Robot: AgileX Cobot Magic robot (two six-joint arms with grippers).
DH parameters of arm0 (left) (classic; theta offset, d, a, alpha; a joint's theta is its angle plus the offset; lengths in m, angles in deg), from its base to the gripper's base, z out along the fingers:
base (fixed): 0 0 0 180
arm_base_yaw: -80.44 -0.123 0 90
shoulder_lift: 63.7 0 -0.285 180
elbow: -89.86 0 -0.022 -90
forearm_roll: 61.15 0.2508 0 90
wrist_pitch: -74.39 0 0.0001 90
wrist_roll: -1.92 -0.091 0 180
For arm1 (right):
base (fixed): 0 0 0 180
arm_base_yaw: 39.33 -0.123 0 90
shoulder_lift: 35.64 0 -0.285 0
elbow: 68.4 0 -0.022 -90
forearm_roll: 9.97 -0.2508 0 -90
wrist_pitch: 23.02 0 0.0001 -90
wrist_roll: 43.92 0.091 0 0
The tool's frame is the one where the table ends.
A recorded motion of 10 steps. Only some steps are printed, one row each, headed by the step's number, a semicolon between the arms.
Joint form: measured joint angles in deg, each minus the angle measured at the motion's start. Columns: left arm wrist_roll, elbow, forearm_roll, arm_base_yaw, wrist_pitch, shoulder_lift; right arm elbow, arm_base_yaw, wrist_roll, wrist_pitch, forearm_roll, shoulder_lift.
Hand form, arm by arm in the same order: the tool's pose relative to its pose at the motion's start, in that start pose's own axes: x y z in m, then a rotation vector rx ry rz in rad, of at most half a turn. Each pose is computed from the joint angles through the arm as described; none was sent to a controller.
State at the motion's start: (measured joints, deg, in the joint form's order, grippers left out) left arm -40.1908 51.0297 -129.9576 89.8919 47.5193 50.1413; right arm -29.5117 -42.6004 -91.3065 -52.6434 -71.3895 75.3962
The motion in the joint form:
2: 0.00 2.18 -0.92 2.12 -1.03 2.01; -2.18 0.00 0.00 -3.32 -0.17 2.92
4: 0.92 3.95 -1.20 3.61 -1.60 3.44; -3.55 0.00 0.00 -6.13 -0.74 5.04
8: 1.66 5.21 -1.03 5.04 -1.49 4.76; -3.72 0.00 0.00 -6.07 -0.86 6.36
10: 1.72 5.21 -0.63 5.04 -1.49 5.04; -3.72 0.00 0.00 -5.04 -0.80 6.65
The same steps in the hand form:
2: -0.0026 -0.0108 0.0098 0.0221 0.0243 0.0190; -0.0047 0.0011 0.0087 -0.0417 0.0494 0.0084
4: -0.0050 -0.0188 0.0168 0.0348 0.0388 0.0235; -0.0066 0.0022 0.0153 -0.0794 0.0898 0.0233
8: -0.0055 -0.0244 0.0238 0.0340 0.0517 0.0343; -0.0058 -0.0005 0.0206 -0.0763 0.1057 0.0346
10: -0.0050 -0.0234 0.0250 0.0295 0.0576 0.0374; -0.0063 -0.0025 0.0219 -0.0617 0.0985 0.0358

